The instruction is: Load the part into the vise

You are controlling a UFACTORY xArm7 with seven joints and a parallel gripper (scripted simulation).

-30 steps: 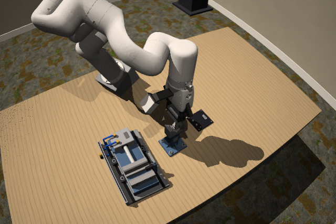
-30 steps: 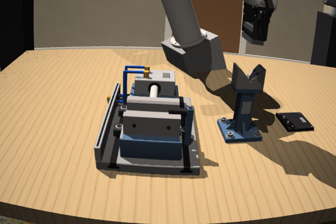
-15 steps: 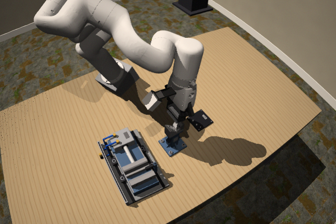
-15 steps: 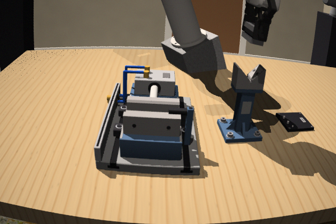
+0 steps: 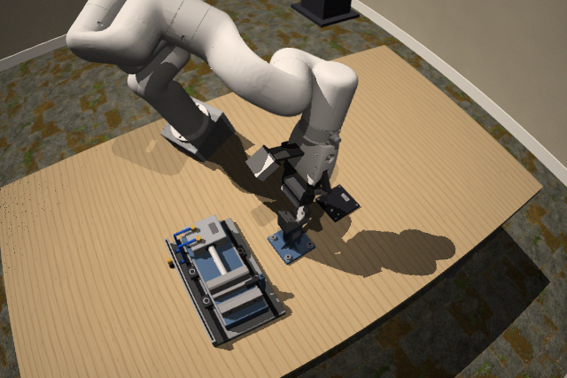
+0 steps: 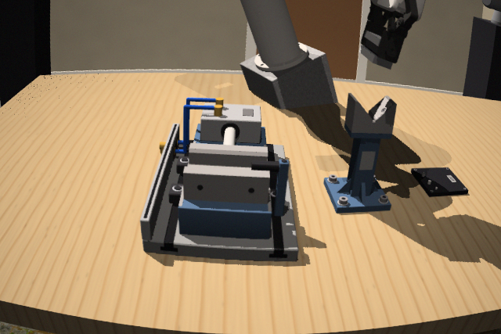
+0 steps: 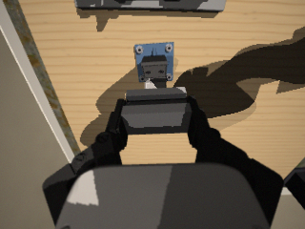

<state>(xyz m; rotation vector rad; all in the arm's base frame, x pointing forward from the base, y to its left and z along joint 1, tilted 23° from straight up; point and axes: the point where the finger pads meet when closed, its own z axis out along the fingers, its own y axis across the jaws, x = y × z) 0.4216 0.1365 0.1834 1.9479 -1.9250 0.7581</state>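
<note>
The part is 10 mm to the right of my hand and 10 mm below it. Also, from my hand: work stop 70 mm ahead, 160 mm to the right, 150 mm below; then blue base 240 mm below; then blue stand 190 mm below.
</note>
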